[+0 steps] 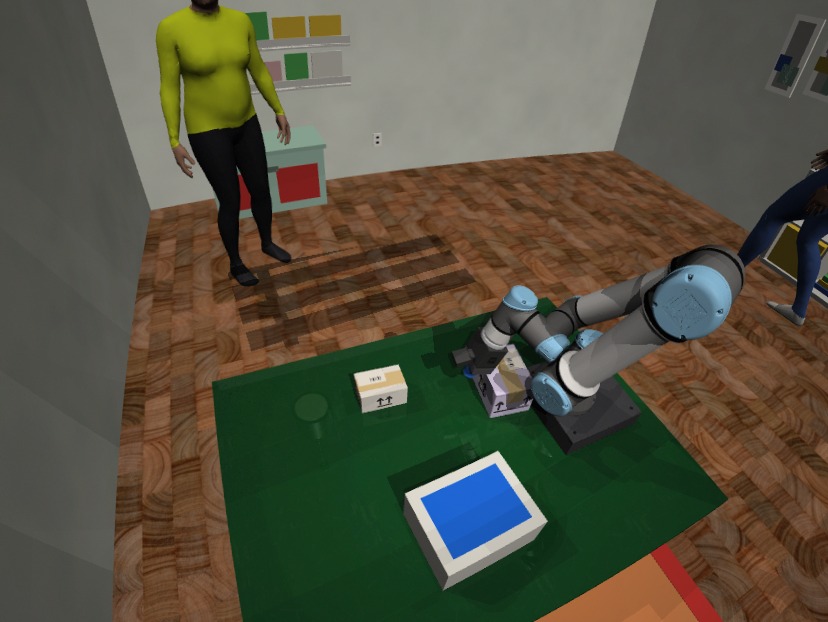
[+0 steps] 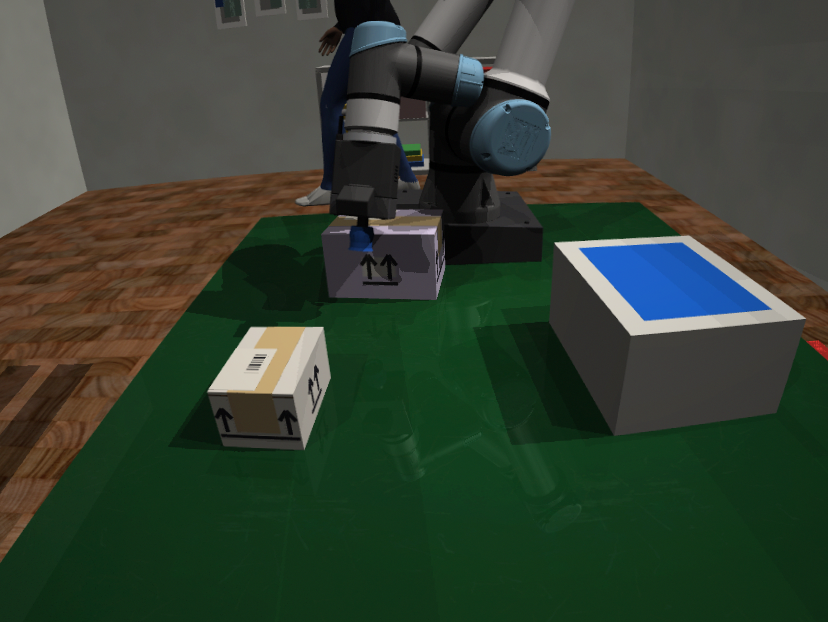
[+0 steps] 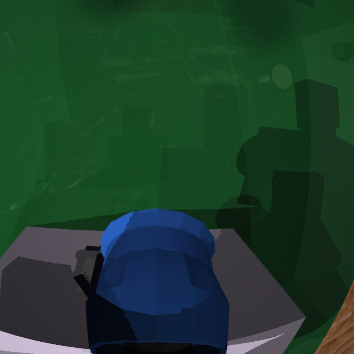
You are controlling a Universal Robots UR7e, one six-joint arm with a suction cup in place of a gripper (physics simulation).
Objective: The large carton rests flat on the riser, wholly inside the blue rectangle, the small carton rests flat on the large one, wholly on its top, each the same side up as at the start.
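Note:
The large lilac carton (image 1: 503, 391) (image 2: 401, 264) (image 3: 253, 281) stands on the green mat right in front of the arm's base, arrows pointing up. My suction cup (image 1: 467, 370) (image 2: 361, 238) (image 3: 158, 246) points down at the carton's front top edge, and it carries nothing. I cannot tell whether it touches the carton. The small white carton (image 1: 380, 388) (image 2: 270, 384) with brown tape stands alone on the mat, to the left. The white riser (image 1: 481, 548) (image 2: 689, 374) with the blue rectangle (image 1: 475, 509) (image 2: 668, 278) on top stands apart with nothing on it.
The green mat (image 1: 301, 501) (image 2: 401, 536) (image 3: 140, 105) lies on a wooden floor. The arm's dark base (image 1: 592, 415) (image 2: 491, 231) stands just behind the large carton. A person in yellow (image 1: 220, 100) stands at the back left, by a cabinet (image 1: 297, 174). Another person (image 1: 795, 227) is at the right.

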